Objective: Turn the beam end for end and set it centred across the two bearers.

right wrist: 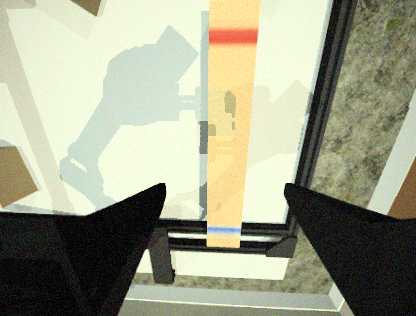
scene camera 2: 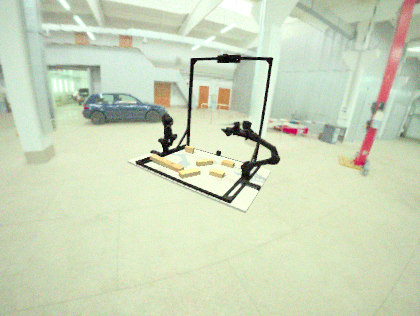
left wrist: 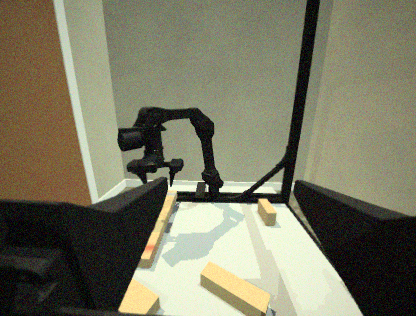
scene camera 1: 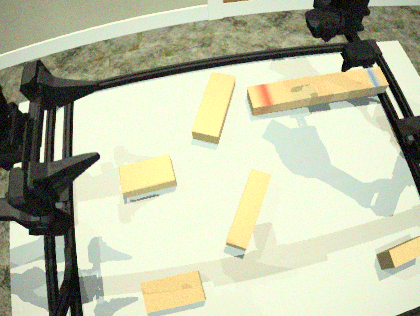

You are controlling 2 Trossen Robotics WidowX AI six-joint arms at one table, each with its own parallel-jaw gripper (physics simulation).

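Frame: origin at the left arm's base, x right, y ahead, z up, level; metres.
Seen in the pictures: left gripper, fingertip midpoint: (scene camera 2: 223, 128) (left wrist: 230, 184) (scene camera 1: 98, 117); right gripper, fingertip midpoint: (right wrist: 224, 188) (scene camera 2: 167, 147) (scene camera 1: 334, 55); left arm's base at its link origin: (scene camera 2: 245, 178) (scene camera 1: 56, 222); right arm's base at its link origin: (scene camera 2: 165, 152) (left wrist: 213, 195) (scene camera 1: 418, 151).
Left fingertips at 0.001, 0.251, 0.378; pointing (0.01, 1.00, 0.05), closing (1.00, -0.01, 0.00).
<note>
Offsets run from my left fingertips to a thing's top centre, as dx, dy, dz.
The long wooden beam @[-0.220, +0.444, -0.339] (scene camera 1: 320, 92) (scene camera 2: 166, 163) (left wrist: 160, 230) (right wrist: 232, 70) lies flat at the upper right of scene camera 1. Its red-banded end points left there; its blue-banded end overlaps the black frame rail. My right gripper (scene camera 1: 356, 61) (left wrist: 158, 186) (right wrist: 224, 188) is open and empty above the beam, near its blue end, not touching it. My left gripper (scene camera 1: 98, 121) (scene camera 2: 225, 131) is open and empty, raised at the left of scene camera 1, away from the beam. Several shorter blocks lie about; I cannot tell which two are the bearers.
In scene camera 1 a block @[-0.223, +0.165, -0.359] (scene camera 1: 214, 106) lies left of the beam, a thin one @[+0.045, +0.186, -0.353] (scene camera 1: 248, 210) (left wrist: 235, 290) near the middle, short ones @[-0.075, -0.018, -0.359] (scene camera 1: 147, 175) @[+0.186, +0.000, -0.359] (scene camera 1: 173, 292) toward the left, another @[+0.225, +0.509, -0.334] (scene camera 1: 407, 251) (left wrist: 267, 212) at the right edge. The black frame (scene camera 1: 210, 61) borders the table.
</note>
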